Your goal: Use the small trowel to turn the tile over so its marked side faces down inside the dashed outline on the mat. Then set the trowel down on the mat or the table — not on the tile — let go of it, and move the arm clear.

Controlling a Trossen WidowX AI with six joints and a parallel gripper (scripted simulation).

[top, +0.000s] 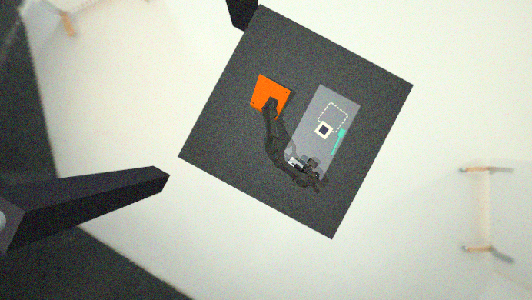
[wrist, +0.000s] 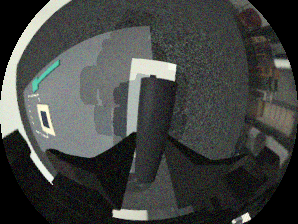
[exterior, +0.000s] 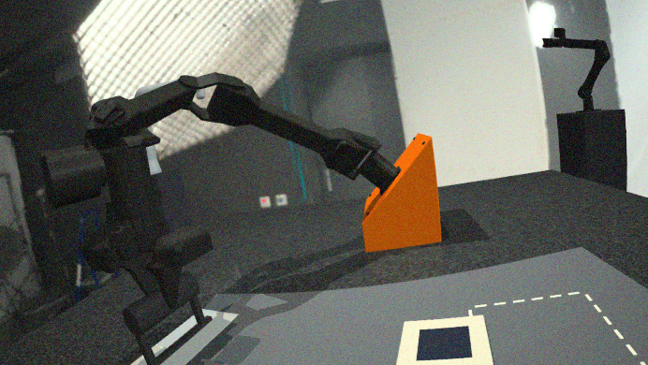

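Now: the grey mat 30 cm to the left of my gripper tip and 8 cm below it. Also, from my gripper tip: teal trowel (33 cm to the left, 14 cm ahead, 6 cm below); tile (34 cm to the left, 6 cm below, 2 cm ahead).
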